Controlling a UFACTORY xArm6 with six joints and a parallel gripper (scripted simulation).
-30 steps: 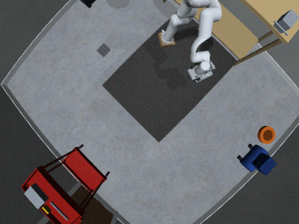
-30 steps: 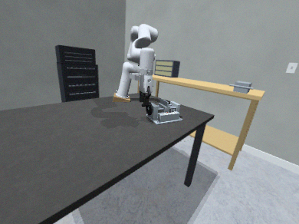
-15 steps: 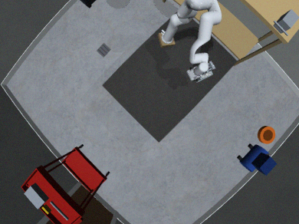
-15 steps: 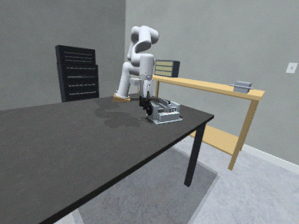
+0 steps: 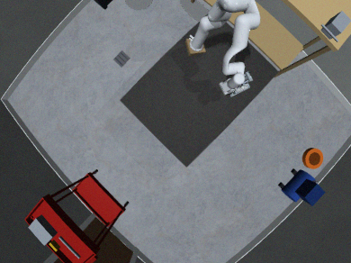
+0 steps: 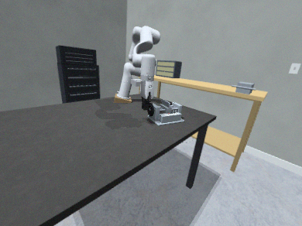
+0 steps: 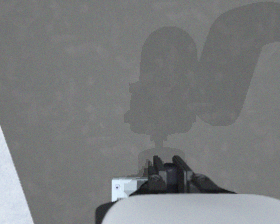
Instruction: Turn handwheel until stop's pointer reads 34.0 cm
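The upright knob is 1 cm to the left of my hand. The rest, counted from my hand: handwheel (2 cm to the left, 1 cm below, 1 cm ahead); sliding stop (14 cm to the left, 6 cm ahead, 1 cm below).
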